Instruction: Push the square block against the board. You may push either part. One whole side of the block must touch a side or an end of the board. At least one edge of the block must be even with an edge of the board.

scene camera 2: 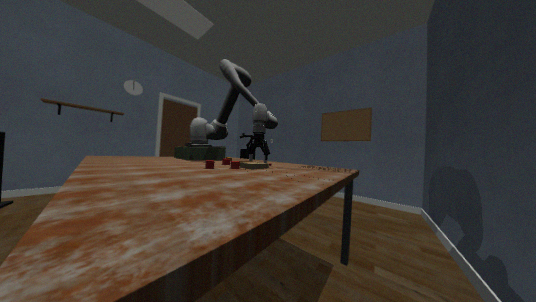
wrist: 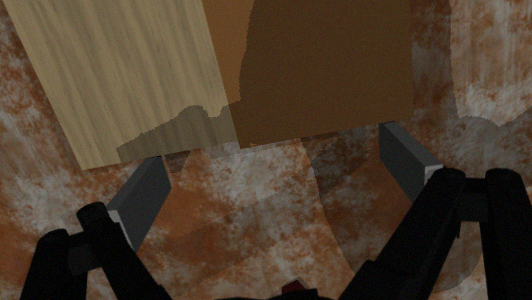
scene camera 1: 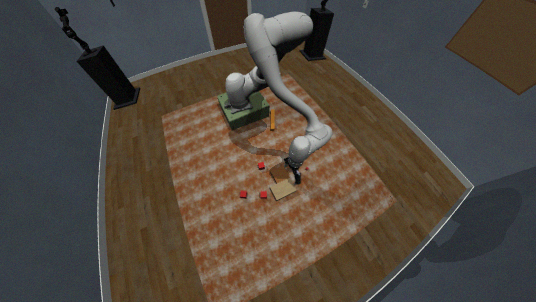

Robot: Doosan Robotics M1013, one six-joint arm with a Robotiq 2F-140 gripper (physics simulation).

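Places are measured from the arm's base along level axes (x ahead, y right, z down), in millimetres.
Where they show: gripper, fingertip midpoint: (wrist: 269,155) (scene camera 1: 290,175); arm's base, origin of the base link: (scene camera 2: 199,146) (scene camera 1: 240,104).
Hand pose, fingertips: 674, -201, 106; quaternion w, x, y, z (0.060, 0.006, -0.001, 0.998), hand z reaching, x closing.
Things, the pixels of their centre, and the offset from my fingertips, as dx, dy, dz.
- light wooden board, body centre: (wrist: 121,24) (scene camera 2: 254,165) (scene camera 1: 283,189) +80, +83, +1
- orange-brown square block, body centre: (wrist: 309,41) (scene camera 1: 280,174) -25, +69, +1
- small red piece, body centre: (wrist: 294,296) (scene camera 1: 306,168) -16, -136, +8
- orange bar, body centre: (scene camera 1: 272,119) -519, -36, +0
The light wooden board (scene camera 1: 283,190) (scene camera 2: 255,165) (wrist: 120,75) lies flat on the table. The orange-brown square block (scene camera 1: 278,173) (wrist: 325,70) lies flat beside it, partly in shadow. In the wrist view, the block's left side runs along the board's right side with no clear gap showing. Their lower edges nearly line up, with a very small step at the seam; the far ends are out of view. My gripper (scene camera 1: 293,174) (scene camera 2: 258,160) (wrist: 269,155) is open and empty. Its fingertips are just off the lower edges, one by the board and one by the block; contact is unclear.
Red cubes (scene camera 1: 261,165) (scene camera 1: 243,194) (scene camera 1: 263,195) lie to the left of the pair in scene camera 1. A small red piece (scene camera 1: 307,169) (wrist: 293,286) lies on the gripper's other side. An orange bar (scene camera 1: 273,120) lies near the green arm base (scene camera 1: 245,117).
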